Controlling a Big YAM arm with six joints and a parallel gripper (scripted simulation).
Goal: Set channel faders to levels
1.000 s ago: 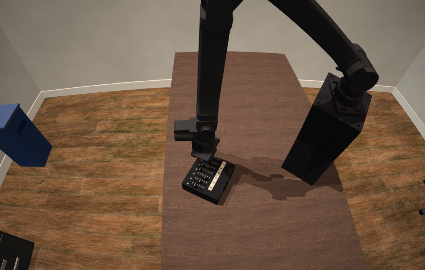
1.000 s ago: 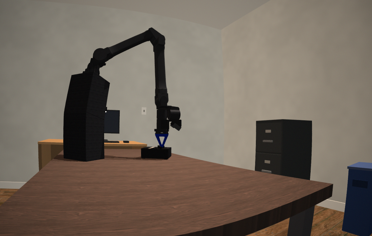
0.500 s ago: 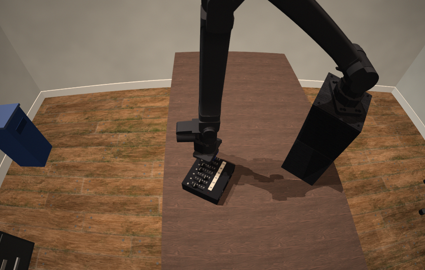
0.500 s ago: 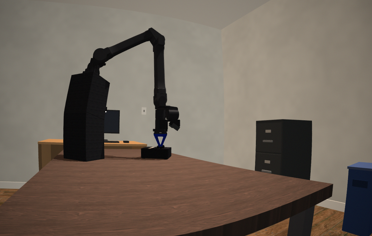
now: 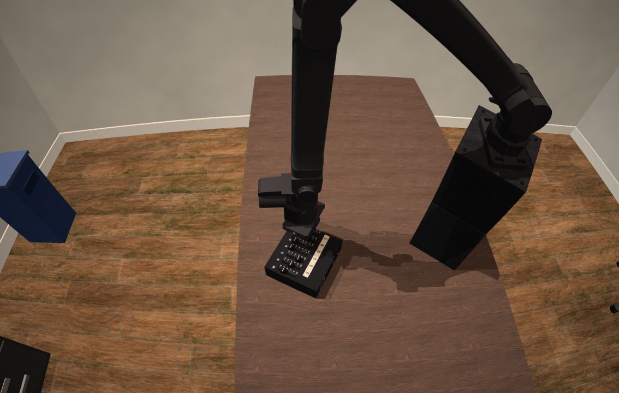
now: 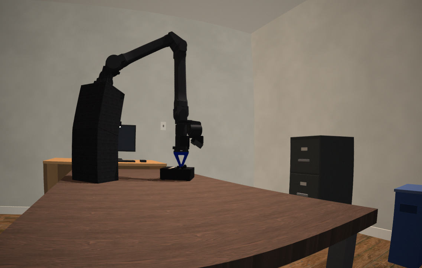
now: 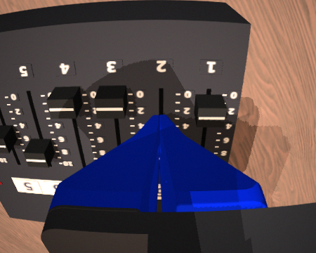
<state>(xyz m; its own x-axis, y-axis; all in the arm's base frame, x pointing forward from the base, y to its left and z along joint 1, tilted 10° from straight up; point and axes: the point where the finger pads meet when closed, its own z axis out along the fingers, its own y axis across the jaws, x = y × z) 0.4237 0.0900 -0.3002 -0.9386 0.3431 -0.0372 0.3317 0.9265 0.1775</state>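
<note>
Right now the fader 2 is 1 cm behind my hand. Also, from my hand: fader 4 (3 cm ahead, 4 cm to the left); fader 1 (2 cm to the right); fader 3 (2 cm ahead, 2 cm to the left).
</note>
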